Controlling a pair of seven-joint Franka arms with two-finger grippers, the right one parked.
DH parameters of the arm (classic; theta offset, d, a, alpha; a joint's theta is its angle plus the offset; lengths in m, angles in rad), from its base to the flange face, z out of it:
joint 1: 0 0.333 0 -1.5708
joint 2: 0 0 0 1.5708
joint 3: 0 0.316 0.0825 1.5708
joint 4: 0 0 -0.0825 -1.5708
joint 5: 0 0.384 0 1.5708
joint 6: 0 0 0.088 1.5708
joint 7: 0 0.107 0 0
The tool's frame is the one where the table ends.
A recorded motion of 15 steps. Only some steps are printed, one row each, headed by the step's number.
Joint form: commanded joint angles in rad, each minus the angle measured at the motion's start. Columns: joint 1, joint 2, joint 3, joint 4, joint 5, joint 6, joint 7.
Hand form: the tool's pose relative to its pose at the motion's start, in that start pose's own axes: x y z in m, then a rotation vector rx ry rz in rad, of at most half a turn. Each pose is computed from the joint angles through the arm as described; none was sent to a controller.
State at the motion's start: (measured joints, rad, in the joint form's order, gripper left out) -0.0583 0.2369 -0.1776 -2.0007 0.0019 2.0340 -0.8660
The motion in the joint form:
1: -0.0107 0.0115 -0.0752 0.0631 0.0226 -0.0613 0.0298
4: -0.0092 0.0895 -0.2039 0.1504 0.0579 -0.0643 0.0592
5: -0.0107 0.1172 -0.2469 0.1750 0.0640 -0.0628 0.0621
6: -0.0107 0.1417 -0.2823 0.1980 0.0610 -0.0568 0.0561
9: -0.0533 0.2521 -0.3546 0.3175 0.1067 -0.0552 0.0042
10: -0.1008 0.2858 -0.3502 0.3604 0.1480 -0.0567 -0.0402
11: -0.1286 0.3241 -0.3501 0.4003 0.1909 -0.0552 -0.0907
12: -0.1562 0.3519 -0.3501 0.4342 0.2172 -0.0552 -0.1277
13: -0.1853 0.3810 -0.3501 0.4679 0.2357 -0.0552 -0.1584
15: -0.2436 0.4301 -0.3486 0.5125 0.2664 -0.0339 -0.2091
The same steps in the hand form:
1: -0.0321 0.0342 -0.0178 0.0185 0.0076 0.1242
4: -0.0746 0.0905 -0.0173 0.0060 0.0146 0.2917
5: -0.0917 0.1081 -0.0148 -0.0025 0.0077 0.3397
6: -0.1053 0.1228 -0.0140 -0.0206 -0.0026 0.3657
9: -0.1430 0.1738 -0.0106 -0.0524 -0.0050 0.4296
10: -0.1592 0.1915 -0.0078 -0.0438 0.0239 0.4365
11: -0.1658 0.2053 -0.0024 -0.0386 0.0485 0.4219
12: -0.1754 0.2173 0.0002 -0.0397 0.0647 0.4151
13: -0.1866 0.2295 0.0042 -0.0427 0.0731 0.4126
15: -0.2130 0.2509 0.0165 -0.0560 0.0895 0.4192

